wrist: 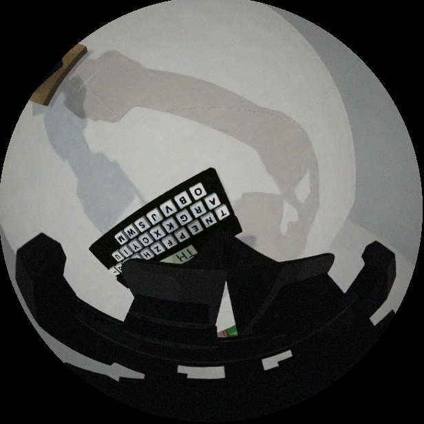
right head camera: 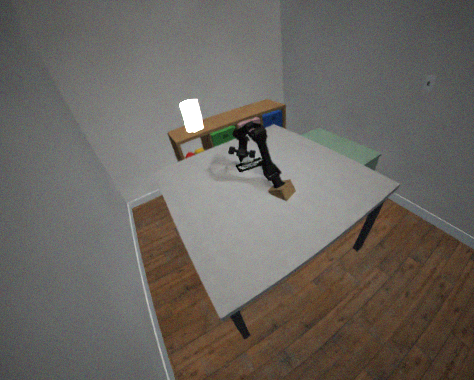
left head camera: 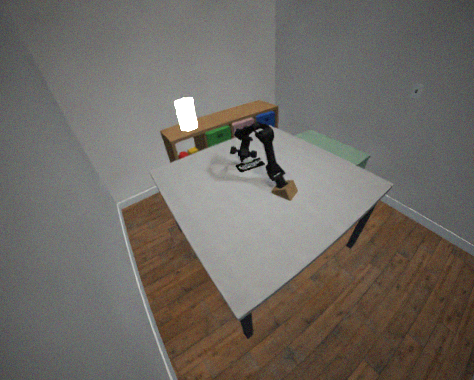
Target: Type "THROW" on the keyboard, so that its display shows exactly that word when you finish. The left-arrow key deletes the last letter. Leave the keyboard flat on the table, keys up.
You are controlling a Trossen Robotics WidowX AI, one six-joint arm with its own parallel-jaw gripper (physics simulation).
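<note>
The black keyboard [left head camera: 249, 165] [right head camera: 249, 165] [wrist: 150, 210] lies flat on the table, white letter keys up. In the wrist view it appears upside down. Its pale green display [wrist: 186, 254] shows "TH", and the fingers hide part of its surroundings. My gripper [left head camera: 245, 159] [right head camera: 242, 160] [wrist: 219, 235] is shut and empty, pointing down. In the wrist view its tips overlap the keyboard's display-side border, close to the T key [wrist: 222, 212] and the N key [wrist: 209, 220]. How high the tips are over the keyboard is hard to tell. The left-arrow key [wrist: 114, 272] is partly hidden by a finger.
The arm's wooden base block [left head camera: 285, 190] [right head camera: 283, 190] [wrist: 59, 75] stands on the grey table [left head camera: 240, 235] [right head camera: 240, 235]. The arm's shadows fall around the keyboard. Behind the table are a wooden shelf [left head camera: 220, 117] [right head camera: 230, 116] with coloured bins and a lit lamp [left head camera: 186, 114] [right head camera: 191, 116].
</note>
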